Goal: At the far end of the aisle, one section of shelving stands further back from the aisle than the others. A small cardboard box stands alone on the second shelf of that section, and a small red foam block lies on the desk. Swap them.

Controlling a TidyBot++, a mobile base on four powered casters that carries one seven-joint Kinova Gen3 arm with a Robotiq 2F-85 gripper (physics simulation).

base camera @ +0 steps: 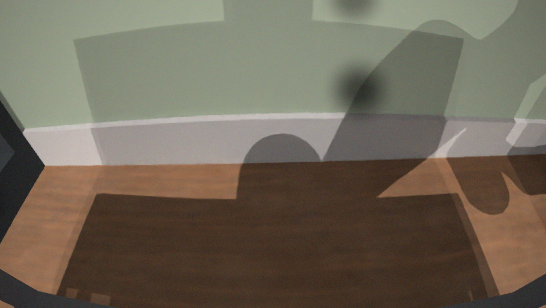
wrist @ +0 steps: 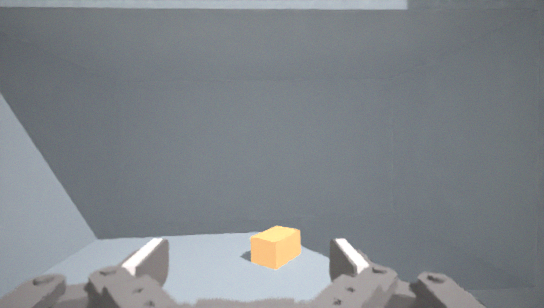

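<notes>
A small orange-tan box, which looks like the cardboard box, sits on a grey-blue shelf board in the lower middle of the wrist view. My gripper is open, with one finger to the left and one to the right of the box in the view. The box appears beyond the fingertips, and nothing is between the fingers. The red foam block and the desk do not show in either view.
Grey panels enclose the shelf bay behind the box. A pale board edge crosses the top. In the base camera view, a green wall with a white baseboard stands ahead, and a dark edge is at the left.
</notes>
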